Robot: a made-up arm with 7 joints. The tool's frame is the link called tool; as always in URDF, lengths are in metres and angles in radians.
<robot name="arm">
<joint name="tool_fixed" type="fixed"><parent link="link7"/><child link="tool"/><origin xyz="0 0 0" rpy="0 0 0"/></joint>
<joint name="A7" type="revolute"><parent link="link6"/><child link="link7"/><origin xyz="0 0 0" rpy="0 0 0"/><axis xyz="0 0 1"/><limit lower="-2.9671" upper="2.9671"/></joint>
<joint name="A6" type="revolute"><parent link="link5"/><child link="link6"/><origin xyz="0 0 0" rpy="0 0 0"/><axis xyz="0 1 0"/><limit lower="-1.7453" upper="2.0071"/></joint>
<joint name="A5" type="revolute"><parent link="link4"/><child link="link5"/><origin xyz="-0.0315 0 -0.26" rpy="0 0 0"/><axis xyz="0 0 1"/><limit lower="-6.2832" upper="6.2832"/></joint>
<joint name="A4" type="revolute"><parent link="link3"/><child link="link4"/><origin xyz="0.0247 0 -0.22" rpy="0 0 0"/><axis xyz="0 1 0"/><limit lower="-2.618" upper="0.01"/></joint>
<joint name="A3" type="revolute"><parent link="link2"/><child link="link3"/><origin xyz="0 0 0" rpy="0 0 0"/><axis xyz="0 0 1"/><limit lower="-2.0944" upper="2.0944"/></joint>
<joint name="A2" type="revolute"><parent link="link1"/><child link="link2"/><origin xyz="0 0 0" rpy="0 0 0"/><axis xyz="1 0 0"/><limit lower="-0.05" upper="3.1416"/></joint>
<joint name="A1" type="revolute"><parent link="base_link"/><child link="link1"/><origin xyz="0 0 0" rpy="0 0 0"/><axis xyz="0 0.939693 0.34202"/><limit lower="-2.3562" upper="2.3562"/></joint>
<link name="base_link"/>
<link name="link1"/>
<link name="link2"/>
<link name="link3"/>
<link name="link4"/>
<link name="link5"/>
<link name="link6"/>
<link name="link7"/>
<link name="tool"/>
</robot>
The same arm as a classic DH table. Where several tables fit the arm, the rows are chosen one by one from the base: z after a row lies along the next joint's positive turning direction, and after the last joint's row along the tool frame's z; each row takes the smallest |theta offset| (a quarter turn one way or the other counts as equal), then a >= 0, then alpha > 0; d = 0 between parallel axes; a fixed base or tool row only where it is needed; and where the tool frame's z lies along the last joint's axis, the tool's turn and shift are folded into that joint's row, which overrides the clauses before.
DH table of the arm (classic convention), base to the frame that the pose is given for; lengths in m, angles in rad. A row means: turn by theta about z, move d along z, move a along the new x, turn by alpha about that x. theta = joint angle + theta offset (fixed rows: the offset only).
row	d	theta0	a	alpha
base (fixed)	0.0000	0.0000	0.0000	-1.2218
A1	0.0000	1.5708	0.0000	1.5708
A2	0.0000	1.2218	0.0000	-1.5708
A3	-0.2200	-1.5708	0.0247	-1.5708
A4	0.0000	0.0000	-0.0315	1.5708
A5	-0.2600	0.0000	0.0000	-1.5708
A6	0.0000	0.0000	0.0000	1.5708
A7	0.0000	0.0000	0.0000	0.0000
Joint limits (rad, base to tool): -2.3562..2.3562 -0.0500..3.1416 -2.0944..2.0944 -2.6180..0.0100 -6.2832..6.2832 -1.7453..2.0071 -2.9671..2.9671

